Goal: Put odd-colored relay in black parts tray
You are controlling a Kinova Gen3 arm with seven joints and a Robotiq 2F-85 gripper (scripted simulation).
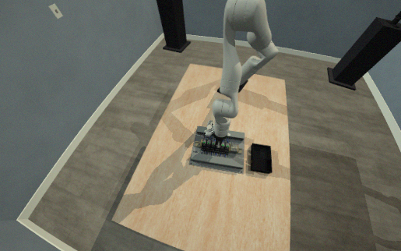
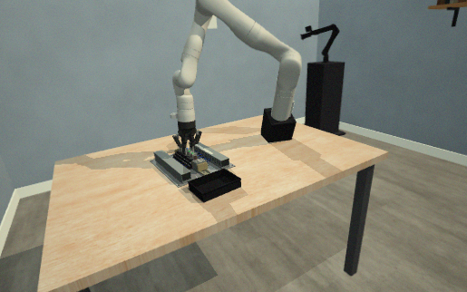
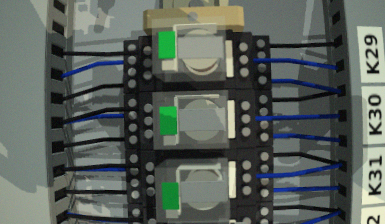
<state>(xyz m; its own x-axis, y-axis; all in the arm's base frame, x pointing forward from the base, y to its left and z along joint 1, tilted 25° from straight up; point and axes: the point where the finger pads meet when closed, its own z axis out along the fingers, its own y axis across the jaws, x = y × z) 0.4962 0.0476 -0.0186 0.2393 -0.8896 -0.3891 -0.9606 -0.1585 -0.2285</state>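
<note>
Right now the grey relay panel is 4 cm below my hand and 1 cm to the left of it. Also, from my hand: black parts tray 26 cm to the left, 4 cm below, 3 cm behind.
</note>
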